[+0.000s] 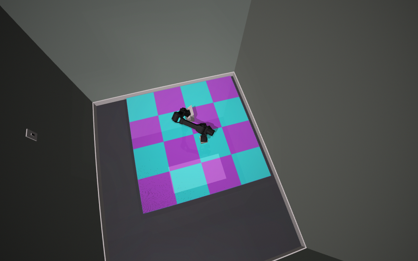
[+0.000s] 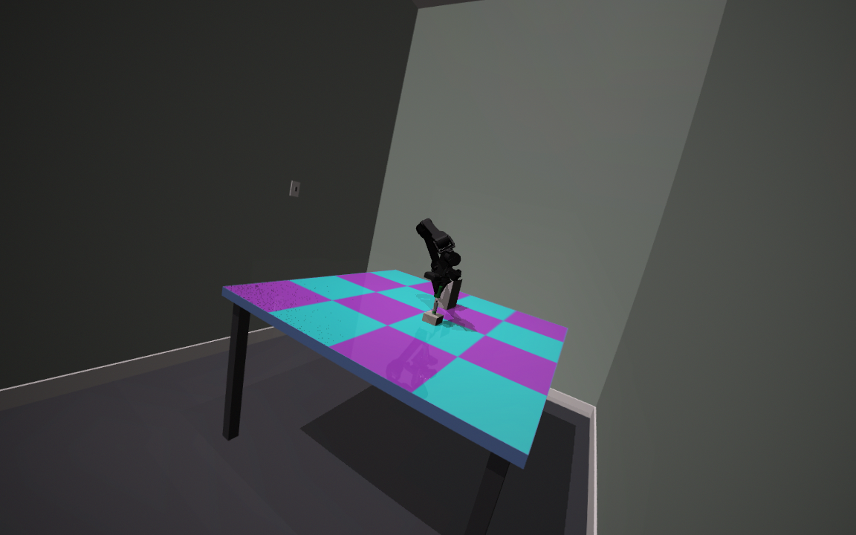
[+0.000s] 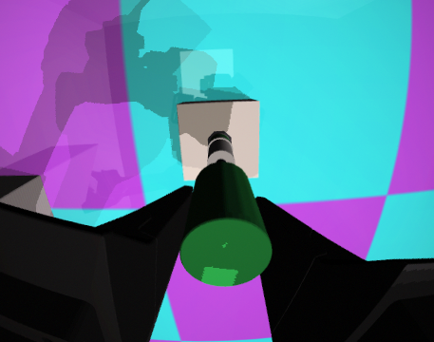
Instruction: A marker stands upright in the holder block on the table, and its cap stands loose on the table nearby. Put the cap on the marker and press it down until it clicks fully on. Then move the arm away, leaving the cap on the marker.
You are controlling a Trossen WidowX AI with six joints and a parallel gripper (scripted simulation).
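The holder block lies 12 cm below my gripper tip. Round my gripper tip: green cap (1 cm above).
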